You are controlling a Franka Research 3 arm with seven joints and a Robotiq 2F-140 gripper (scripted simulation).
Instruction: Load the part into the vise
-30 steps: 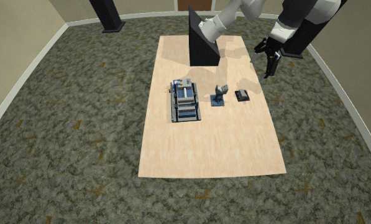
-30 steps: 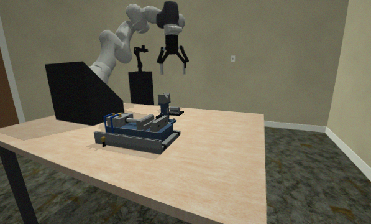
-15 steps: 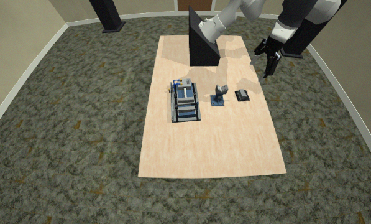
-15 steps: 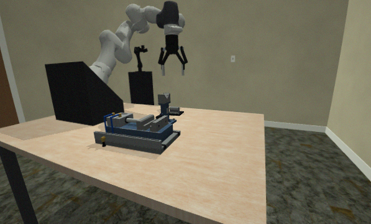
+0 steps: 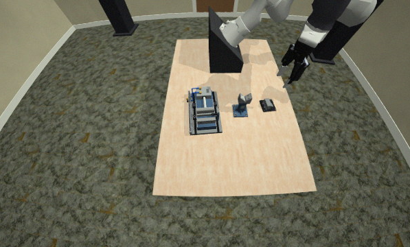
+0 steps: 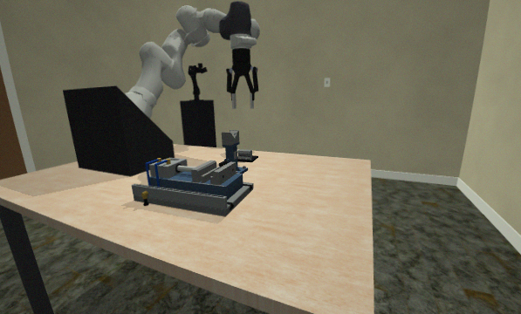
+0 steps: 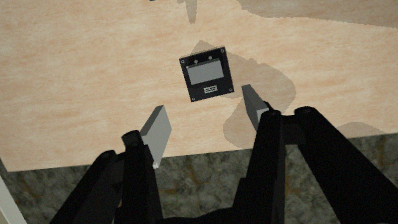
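Right now the grey part is 23 cm below my hand and 1 cm to the right of it. Also, from my hand: cylinder rod: 40 cm to the right, 18 cm below, 7 cm ahead; then black infeed plate: 26 cm below, 1 cm to the left; then work stop: 34 cm to the right, 17 cm below, 15 cm ahead.
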